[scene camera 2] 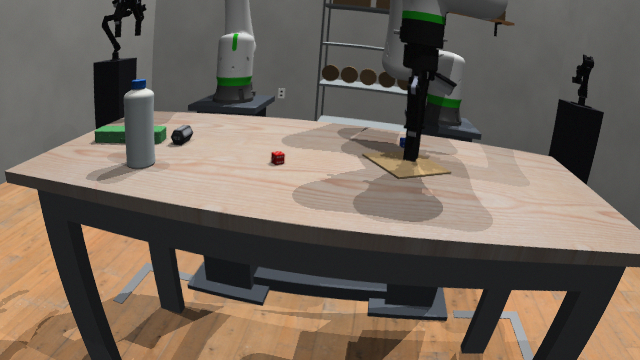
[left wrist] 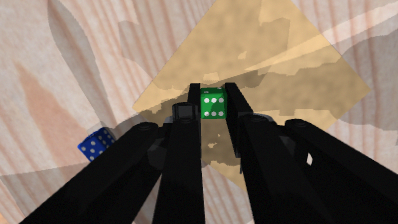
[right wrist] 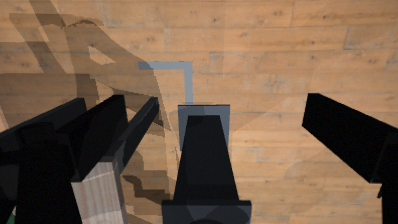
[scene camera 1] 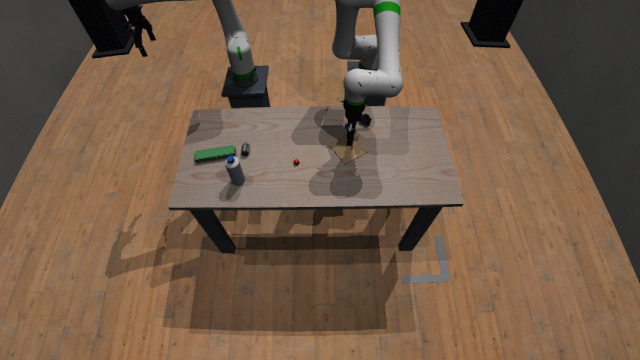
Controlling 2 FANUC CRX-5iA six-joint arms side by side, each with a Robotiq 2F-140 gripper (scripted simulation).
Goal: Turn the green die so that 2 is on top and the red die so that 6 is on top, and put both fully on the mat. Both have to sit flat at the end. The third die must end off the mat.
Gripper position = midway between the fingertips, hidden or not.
I see my left gripper [scene camera 2: 410,158], my right gripper [right wrist: 214,110] and a tan mat [scene camera 2: 392,162].
The tan mat shows as well in the left wrist view [left wrist: 285,68]. My left gripper shows as well in the left wrist view [left wrist: 212,99]. The right wrist view misses the tan mat: it is out of frame.
